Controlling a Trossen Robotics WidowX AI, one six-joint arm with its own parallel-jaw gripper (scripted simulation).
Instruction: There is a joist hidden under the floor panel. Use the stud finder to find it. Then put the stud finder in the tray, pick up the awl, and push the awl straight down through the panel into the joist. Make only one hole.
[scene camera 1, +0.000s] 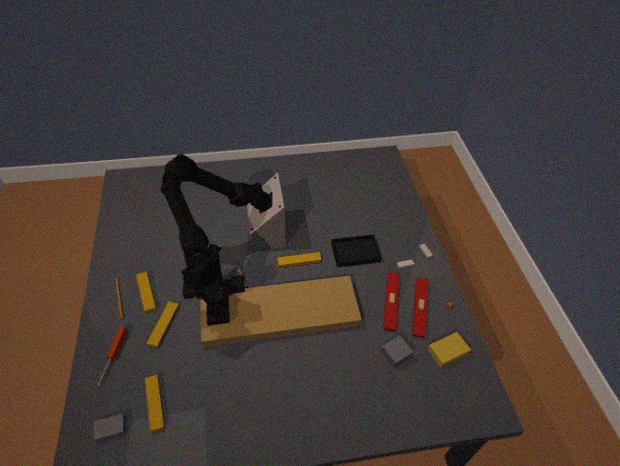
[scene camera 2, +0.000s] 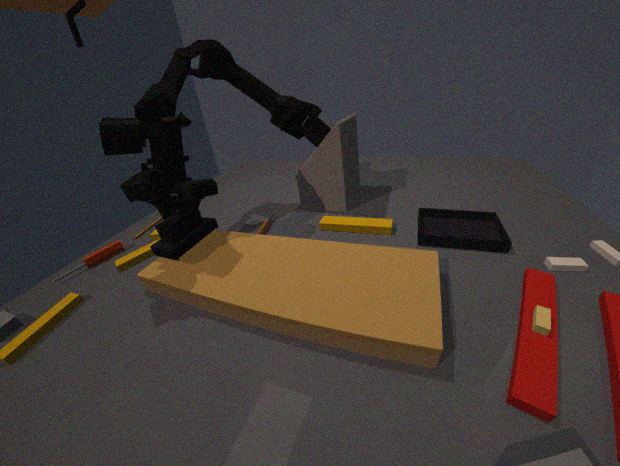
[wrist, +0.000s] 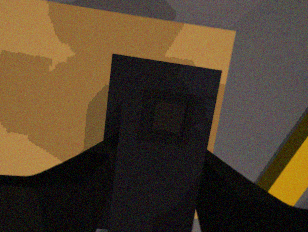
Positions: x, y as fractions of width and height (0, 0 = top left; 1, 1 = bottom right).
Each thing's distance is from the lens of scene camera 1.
my gripper (scene camera 1: 0.35, 0.66): 158 cm
yellow block (scene camera 1: 0.73, 0.75): 162 cm
yellow bar (scene camera 1: 0.25, 0.88): 154 cm
